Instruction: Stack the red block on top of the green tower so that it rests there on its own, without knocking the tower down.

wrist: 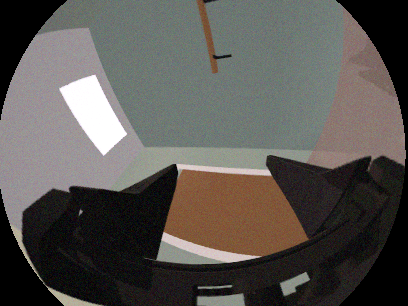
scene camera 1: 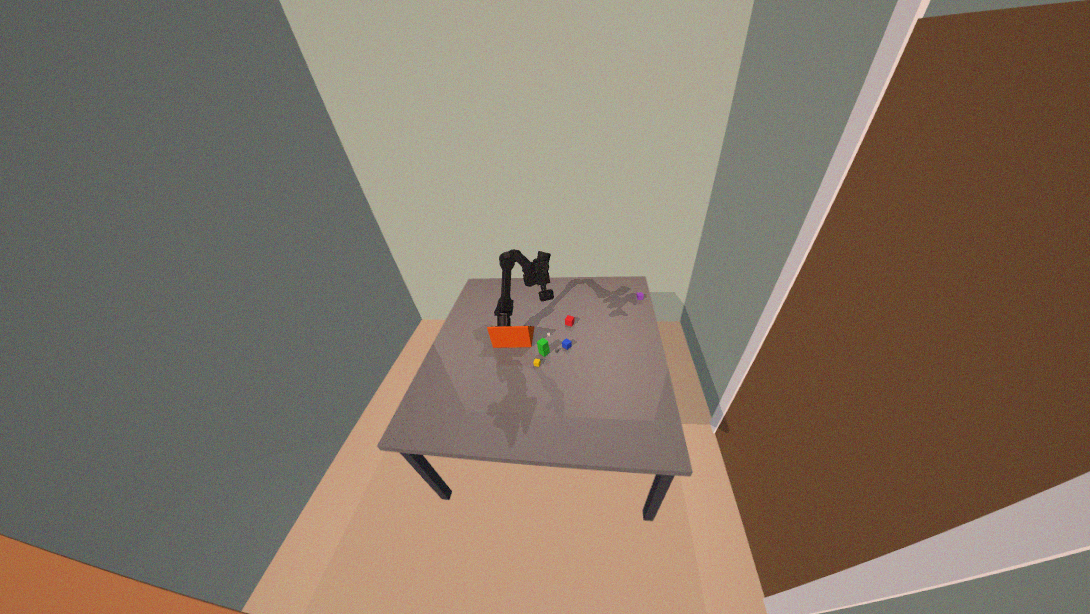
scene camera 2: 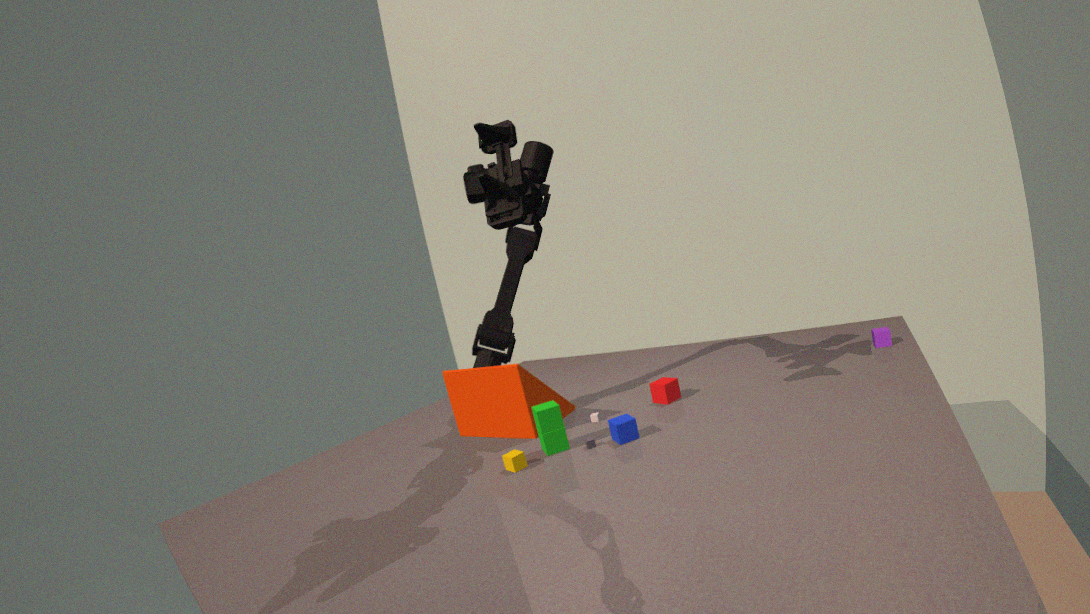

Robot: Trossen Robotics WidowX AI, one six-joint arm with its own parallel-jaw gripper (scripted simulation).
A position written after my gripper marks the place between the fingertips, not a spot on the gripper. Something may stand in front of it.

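Observation:
My gripper is open and holds nothing; I see it at (scene camera 2: 478, 149), and the same gripper appears at (wrist: 223, 164) and at (scene camera 1: 547, 284). There is a blue block (scene camera 2: 623, 428) as well, though in the wrist view the block is out of frame.

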